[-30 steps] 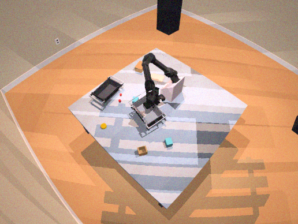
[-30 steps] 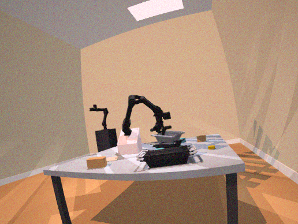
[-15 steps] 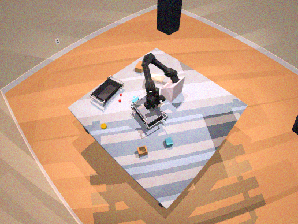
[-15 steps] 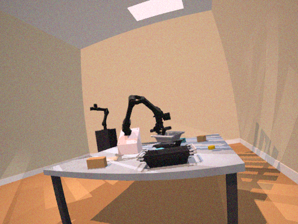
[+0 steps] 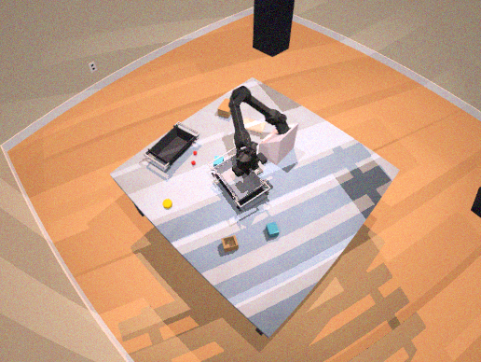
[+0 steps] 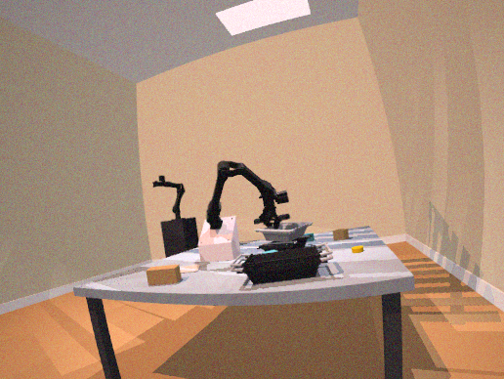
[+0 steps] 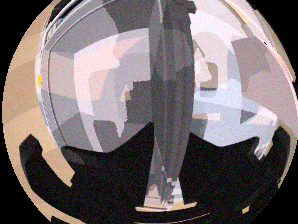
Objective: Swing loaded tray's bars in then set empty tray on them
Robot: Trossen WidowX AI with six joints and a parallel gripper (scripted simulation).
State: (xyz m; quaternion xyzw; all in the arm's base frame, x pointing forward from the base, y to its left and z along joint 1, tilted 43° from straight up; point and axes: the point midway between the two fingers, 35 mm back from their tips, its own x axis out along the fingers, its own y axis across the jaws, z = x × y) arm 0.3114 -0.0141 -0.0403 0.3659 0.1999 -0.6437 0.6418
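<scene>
The grey tray is 70 mm ahead of my gripper tip, 20 mm to the right of it and 30 mm above it. The rest, counted from my gripper tip: yellow disc: 410 mm ahead, 220 mm to the right, 80 mm below; orange block: 330 mm behind, 520 mm to the right, 60 mm below; brown box: 340 mm ahead, 190 mm to the left, 80 mm below.
</scene>
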